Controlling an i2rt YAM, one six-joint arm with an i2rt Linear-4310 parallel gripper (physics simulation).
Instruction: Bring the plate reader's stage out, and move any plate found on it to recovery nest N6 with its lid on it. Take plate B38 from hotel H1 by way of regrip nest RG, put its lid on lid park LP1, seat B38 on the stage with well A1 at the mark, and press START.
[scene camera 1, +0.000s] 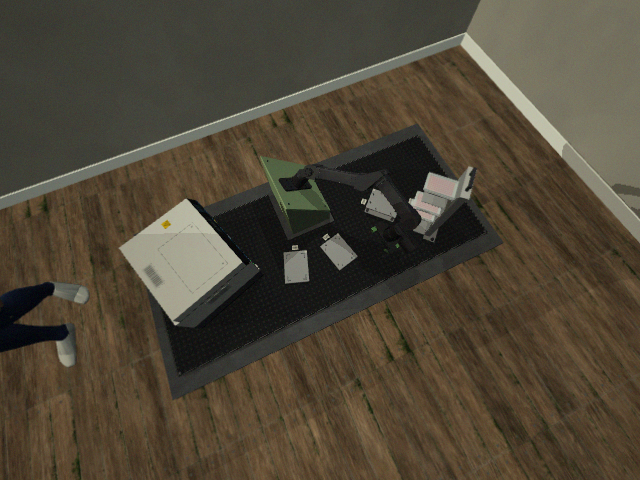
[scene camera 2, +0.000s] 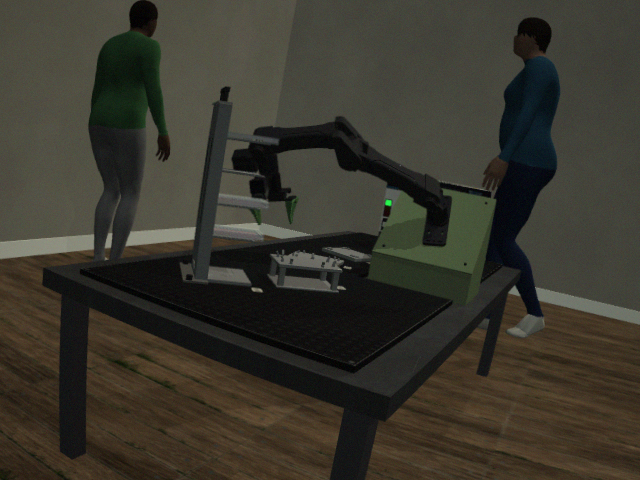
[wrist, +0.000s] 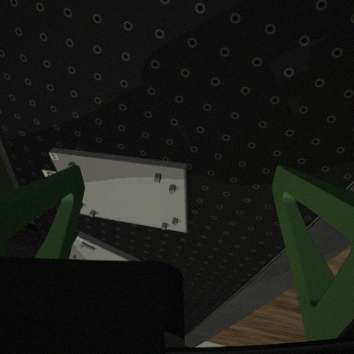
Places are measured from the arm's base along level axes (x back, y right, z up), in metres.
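Pixels of known places: gripper, fingertip midpoint: (scene camera 1: 378, 241) (scene camera 2: 275, 224) (wrist: 177, 175); arm's base at its link origin: (scene camera 1: 295, 184) (scene camera 2: 437, 220).
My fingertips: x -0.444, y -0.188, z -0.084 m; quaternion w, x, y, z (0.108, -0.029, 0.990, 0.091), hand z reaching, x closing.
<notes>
For each thing: its top centre in the pictures, then the offset to it from my fingertips.
- upper plate at its top centre: (scene camera 2: 240, 197) (scene camera 1: 428, 202) dx +0.011, dy -0.282, dz +0.088 m
- lower plate at its top centre: (scene camera 2: 236, 229) (scene camera 1: 423, 209) dx +0.011, dy -0.282, dz +0.009 m
- raised platform with pegs, top centre: (scene camera 2: 306, 255) (scene camera 1: 384, 201) dx +0.166, dy -0.175, dz -0.038 m
- Lid park LP1 at its top centre: (wrist: 118, 201) (scene camera 2: 316, 255) (scene camera 1: 338, 250) dx +0.089, dy +0.166, dz -0.094 m
- flat nest at its top centre: (wrist: 108, 268) (scene camera 2: 350, 251) (scene camera 1: 296, 266) dx +0.141, dy +0.392, dz -0.096 m
- white plate reader at its top centre: (scene camera 2: 437, 180) (scene camera 1: 181, 253) dx +0.362, dy +0.769, dz +0.197 m
My gripper (scene camera 1: 383, 238) (scene camera 2: 275, 222) (wrist: 177, 175) is open and empty, hanging above the table beside hotel H1 (scene camera 1: 466, 187) (scene camera 2: 211, 191). The hotel holds several pale plates, including an upper plate (scene camera 2: 240, 200) and a lower plate (scene camera 2: 237, 233); their labels cannot be read. A raised platform with pegs (scene camera 1: 381, 202) (scene camera 2: 306, 260), apparently RG, stands near the hotel. Lid park LP1 (scene camera 1: 338, 251) (wrist: 130, 187) lies farther along. Another flat nest (scene camera 1: 296, 266), apparently N6, is beside it and partly shows in the wrist view (wrist: 102, 251). The white plate reader (scene camera 1: 191, 258) stands at the far end; its stage does not show.
The arm stands on a green pedestal (scene camera 1: 310, 206) (scene camera 2: 470, 227) between the reader and the hotel. The table (scene camera 1: 330, 313) (scene camera 2: 206, 338) has a dark perforated mat. A green light (scene camera 2: 388, 202) shows on the reader behind the pedestal. Two people stand beyond the table in the second scene view.
</notes>
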